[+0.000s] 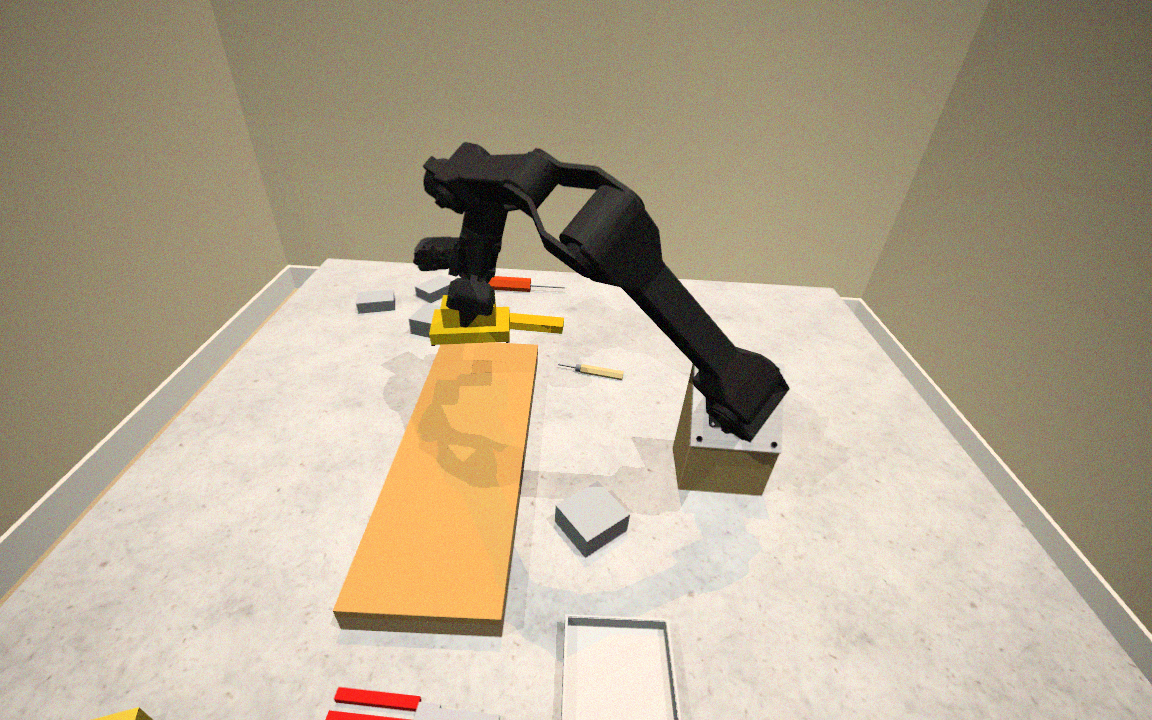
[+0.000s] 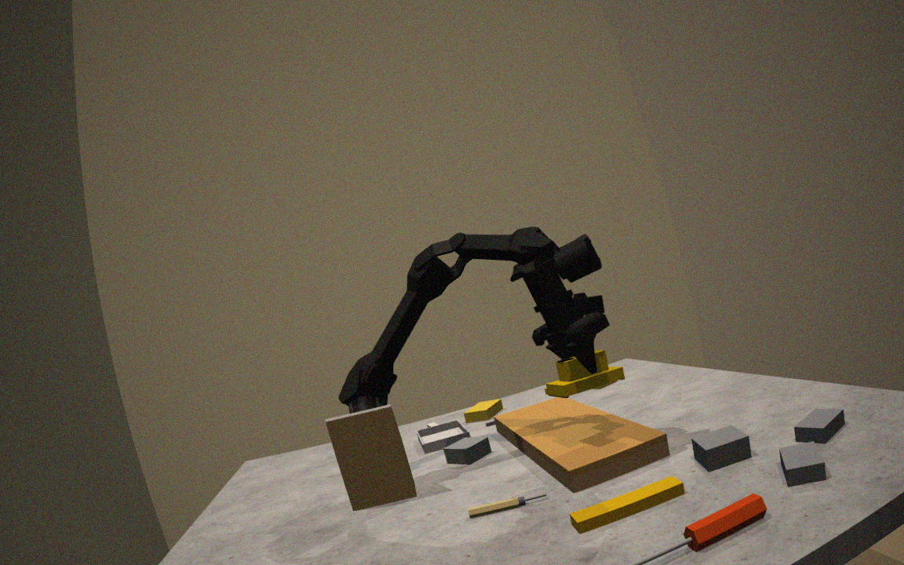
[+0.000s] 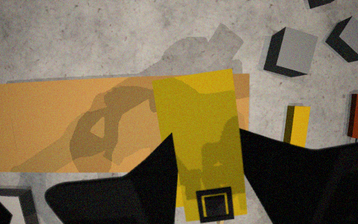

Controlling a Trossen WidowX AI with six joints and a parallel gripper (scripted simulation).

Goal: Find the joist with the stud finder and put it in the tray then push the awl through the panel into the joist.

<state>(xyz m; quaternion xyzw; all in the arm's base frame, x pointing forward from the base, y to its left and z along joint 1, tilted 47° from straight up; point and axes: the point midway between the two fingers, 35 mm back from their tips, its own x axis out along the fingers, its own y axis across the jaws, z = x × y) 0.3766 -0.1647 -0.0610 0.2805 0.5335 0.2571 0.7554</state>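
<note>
The square light lies 4 cm behind my gripper tip and 3 cm above it. From my gripper tip the other things lie so: white tray (48 cm to the left, 22 cm behind, 15 cm below); then wooden-handled awl (20 cm behind, 15 cm below, 8 cm to the right); then stud finder (2 cm behind, 2 cm above).
</note>
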